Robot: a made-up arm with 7 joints.
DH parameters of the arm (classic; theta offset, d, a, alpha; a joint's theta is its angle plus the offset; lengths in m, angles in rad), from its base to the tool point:
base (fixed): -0.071 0 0 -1.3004
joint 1: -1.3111 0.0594 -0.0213 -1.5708
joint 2: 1.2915 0 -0.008 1.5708
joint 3: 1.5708 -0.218 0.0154 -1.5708
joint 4: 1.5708 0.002 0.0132 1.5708
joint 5: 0 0.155 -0.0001 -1.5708
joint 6: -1.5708 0 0.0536 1.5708
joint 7: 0 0.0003 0 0
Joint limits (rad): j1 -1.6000..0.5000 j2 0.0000..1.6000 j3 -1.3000..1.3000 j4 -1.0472..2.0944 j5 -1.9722..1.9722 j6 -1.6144..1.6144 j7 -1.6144..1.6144
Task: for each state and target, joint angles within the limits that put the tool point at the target. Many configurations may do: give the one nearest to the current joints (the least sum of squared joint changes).
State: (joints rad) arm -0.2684 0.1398 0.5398 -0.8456 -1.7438 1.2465 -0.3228
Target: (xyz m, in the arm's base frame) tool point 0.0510 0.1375 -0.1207
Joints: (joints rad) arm 0.2811 0.1286 0.8022 -0.9454 -1.8114 1.3210 -0.3228
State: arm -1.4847 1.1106 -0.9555 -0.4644 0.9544 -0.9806 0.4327
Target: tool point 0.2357 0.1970 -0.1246
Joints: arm -1.0571 1.4378 -1.2485 -0.0133 1.0821 -0.9776 0.4327
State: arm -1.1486 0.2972 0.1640 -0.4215 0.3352 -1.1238 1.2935
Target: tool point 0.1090 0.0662 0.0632
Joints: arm -1.3068 0.4120 0.2621 -0.9714 0.2357 -1.1096 1.2935
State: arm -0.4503 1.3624 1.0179 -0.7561 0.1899 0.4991 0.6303
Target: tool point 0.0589 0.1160 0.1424
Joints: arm -0.4740 1.5570 1.0184 -1.0472 0.1958 0.3963 0.6303
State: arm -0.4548 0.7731 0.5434 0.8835 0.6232 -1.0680 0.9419
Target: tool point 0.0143 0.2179 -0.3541
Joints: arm 0.0556 0.3462 0.4277 1.0728 0.6818 -1.1371 0.9419
